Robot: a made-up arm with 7 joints. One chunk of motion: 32 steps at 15 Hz.
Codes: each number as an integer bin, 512 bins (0 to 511) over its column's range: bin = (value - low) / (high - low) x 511, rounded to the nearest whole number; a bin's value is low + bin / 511 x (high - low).
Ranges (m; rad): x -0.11..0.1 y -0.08..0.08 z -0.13..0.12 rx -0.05..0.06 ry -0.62..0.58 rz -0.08..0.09
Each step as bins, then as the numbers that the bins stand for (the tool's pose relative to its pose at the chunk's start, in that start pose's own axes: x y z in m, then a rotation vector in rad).
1 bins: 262 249 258 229 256 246
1 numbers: -0.0023 -0.0020 -0.0038 -0.0007 -0.0188 0.0018
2 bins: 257 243 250 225 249 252
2 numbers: -0.0044 -0.0039 -0.0077 -0.0016 -0.0353 0.0038
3 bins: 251 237 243 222 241 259
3 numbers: -0.0068 -0.0058 -0.0111 -0.0022 -0.0541 0.0062
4 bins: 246 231 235 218 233 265
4 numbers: -0.0089 -0.0077 -0.0150 -0.0031 -0.0728 0.0082
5 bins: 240 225 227 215 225 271
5 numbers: -0.0114 -0.0095 -0.0189 -0.0037 -0.0916 0.0102
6 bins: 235 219 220 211 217 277
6 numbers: -0.0134 -0.0114 -0.0224 -0.0046 -0.1104 0.0122
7 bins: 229 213 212 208 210 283
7 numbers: -0.0159 -0.0133 -0.0263 -0.0052 -0.1268 0.0141
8 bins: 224 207 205 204 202 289
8 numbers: -0.0179 -0.0152 -0.0297 -0.0061 -0.1456 0.0161
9 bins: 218 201 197 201 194 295
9 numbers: -0.0204 -0.0171 -0.0336 -0.0067 -0.1644 0.0181
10 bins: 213 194 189 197 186 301
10 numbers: -0.0225 -0.0193 -0.0375 -0.0076 -0.1832 0.0201
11 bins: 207 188 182 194 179 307
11 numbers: -0.0249 -0.0211 -0.0410 -0.0082 -0.1996 0.0221
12 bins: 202 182 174 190 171 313
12 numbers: -0.0270 -0.0230 -0.0449 -0.0091 -0.2184 0.0241
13 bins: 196 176 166 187 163 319
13 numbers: -0.0295 -0.0249 -0.0488 -0.0097 -0.2372 0.0261
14 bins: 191 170 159 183 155 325
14 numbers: -0.0315 -0.0268 -0.0522 -0.0106 -0.2560 0.0281
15 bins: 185 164 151 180 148 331
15 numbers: -0.0340 -0.0286 -0.0561 -0.0113 -0.2724 0.0301
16 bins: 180 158 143 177 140 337
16 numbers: -0.0360 -0.0305 -0.0600 -0.0119 -0.2912 0.0321
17 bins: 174 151 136 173 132 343
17 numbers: -0.0385 -0.0327 -0.0635 -0.0128 -0.3100 0.0341
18 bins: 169 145 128 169 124 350
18 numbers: -0.0405 -0.0346 -0.0674 -0.0136 -0.3288 0.0364
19 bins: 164 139 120 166 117 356
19 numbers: -0.0426 -0.0365 -0.0713 -0.0143 -0.3452 0.0384
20 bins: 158 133 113 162 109 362
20 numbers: -0.0451 -0.0384 -0.0747 -0.0151 -0.3640 0.0404
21 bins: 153 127 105 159 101 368
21 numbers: -0.0471 -0.0402 -0.0786 -0.0158 -0.3828 0.0424
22 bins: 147 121 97 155 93 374
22 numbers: -0.0496 -0.0421 -0.0825 -0.0166 -0.4016 0.0444
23 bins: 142 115 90 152 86 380
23 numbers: -0.0516 -0.0440 -0.0860 -0.0173 -0.4180 0.0464
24 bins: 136 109 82 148 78 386
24 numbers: -0.0541 -0.0459 -0.0899 -0.0181 -0.4368 0.0484
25 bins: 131 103 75 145 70 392
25 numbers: -0.0562 -0.0477 -0.0933 -0.0188 -0.4556 0.0504
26 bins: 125 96 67 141 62 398
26 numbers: -0.0586 -0.0499 -0.0972 -0.0196 -0.4744 0.0524
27 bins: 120 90 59 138 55 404
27 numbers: -0.0607 -0.0518 -0.1011 -0.0203 -0.4908 0.0544
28 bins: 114 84 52 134 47 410
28 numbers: -0.0632 -0.0537 -0.1046 -0.0212 -0.5096 0.0564
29 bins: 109 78 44 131 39 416
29 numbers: -0.0652 -0.0556 -0.1085 -0.0218 -0.5284 0.0584
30 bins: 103 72 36 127 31 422
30 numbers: -0.0677 -0.0575 -0.1124 -0.0227 -0.5472 0.0604
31 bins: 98 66 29 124 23 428
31 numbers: -0.0697 -0.0593 -0.1158 -0.0233 -0.5660 0.0624
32 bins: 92 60 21 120 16 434
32 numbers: -0.0722 -0.0612 -0.1197 -0.0242 -0.5824 0.0644
